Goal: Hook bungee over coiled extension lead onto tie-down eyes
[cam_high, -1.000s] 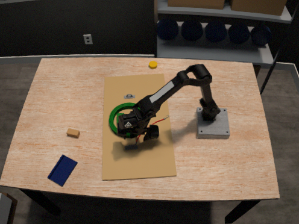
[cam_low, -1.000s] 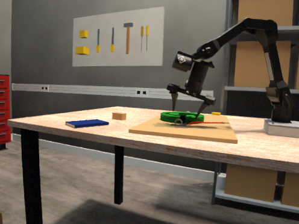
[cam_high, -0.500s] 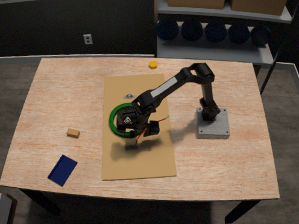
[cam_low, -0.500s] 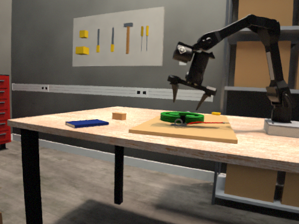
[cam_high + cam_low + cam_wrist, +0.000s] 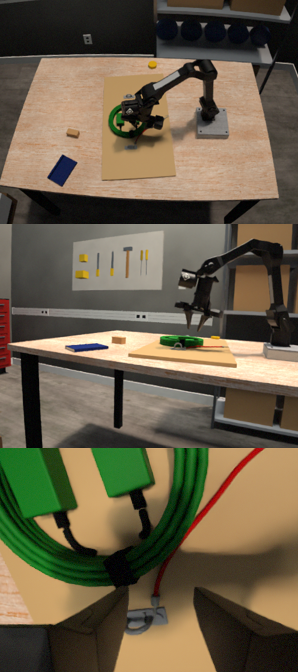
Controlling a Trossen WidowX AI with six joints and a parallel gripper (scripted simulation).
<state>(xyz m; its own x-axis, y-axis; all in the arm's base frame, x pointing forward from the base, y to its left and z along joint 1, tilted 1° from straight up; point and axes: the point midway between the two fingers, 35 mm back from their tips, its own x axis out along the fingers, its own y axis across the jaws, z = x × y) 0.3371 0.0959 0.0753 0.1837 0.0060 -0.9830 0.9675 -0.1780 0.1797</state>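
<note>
Right now the coiled extension lead is 9 cm below my hand, 8 cm to the right of it and 7 cm ahead of it. Also, from my hand: tan block 35 cm ahead, 10 cm below, 1 cm to the right; yellow disc 48 cm to the right, 11 cm below, 6 cm behind; blue book 38 cm ahead, 19 cm to the left, 11 cm below.
</note>
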